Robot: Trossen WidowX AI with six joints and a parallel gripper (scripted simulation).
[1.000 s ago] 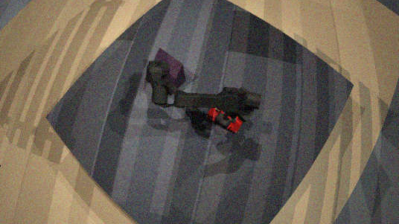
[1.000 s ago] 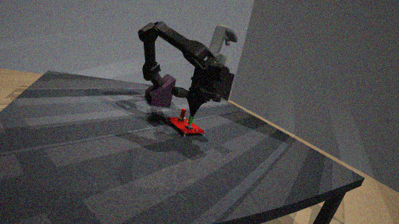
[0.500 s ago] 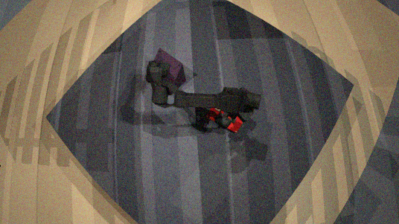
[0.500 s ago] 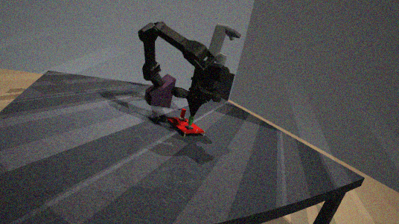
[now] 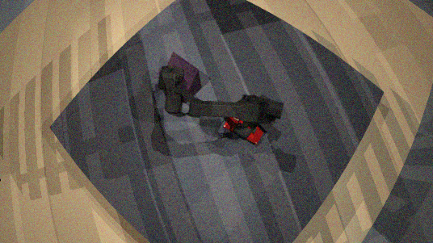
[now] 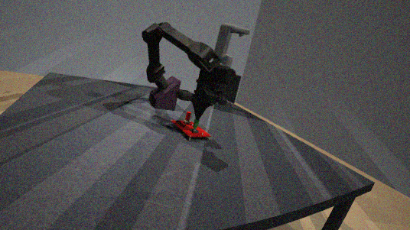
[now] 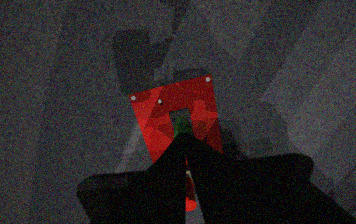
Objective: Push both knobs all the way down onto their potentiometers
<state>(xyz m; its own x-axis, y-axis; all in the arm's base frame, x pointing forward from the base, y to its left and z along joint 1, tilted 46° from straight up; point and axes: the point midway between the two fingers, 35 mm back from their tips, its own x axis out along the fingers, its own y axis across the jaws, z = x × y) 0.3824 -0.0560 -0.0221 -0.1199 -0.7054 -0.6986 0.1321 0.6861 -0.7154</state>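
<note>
The green knob lies 10 mm below my gripper tip. Round my gripper tip: red knob: 80 mm behind, 10 mm to the left, 10 mm below.
</note>
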